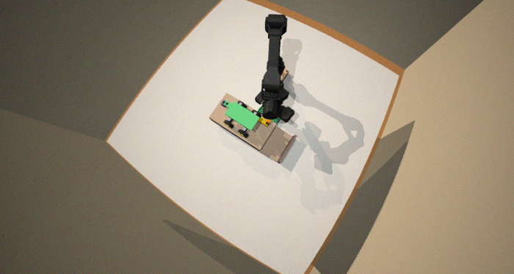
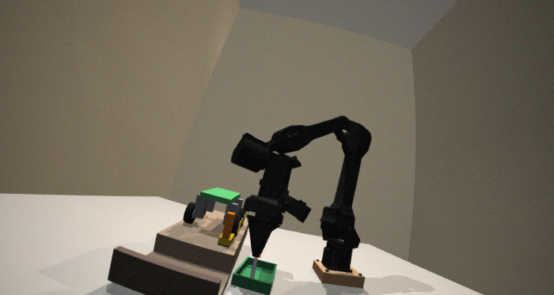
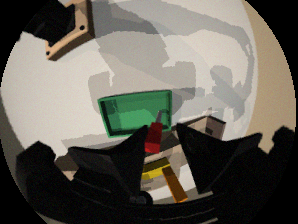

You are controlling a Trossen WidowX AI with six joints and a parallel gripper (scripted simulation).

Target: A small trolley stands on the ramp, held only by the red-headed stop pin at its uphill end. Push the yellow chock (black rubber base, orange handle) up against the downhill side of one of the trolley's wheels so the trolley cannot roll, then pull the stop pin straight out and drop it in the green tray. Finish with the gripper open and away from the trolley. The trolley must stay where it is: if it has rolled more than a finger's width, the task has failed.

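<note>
The green tray lies 10 mm behind my gripper tip, 30 mm to the right of it and 60 mm below it. Round my gripper tip: brown ramp (110 mm ahead, 120 mm to the right, 10 mm below); yellow chock (70 mm ahead, 30 mm to the right, 30 mm above); red-headed stop pin (10 mm below).
</note>
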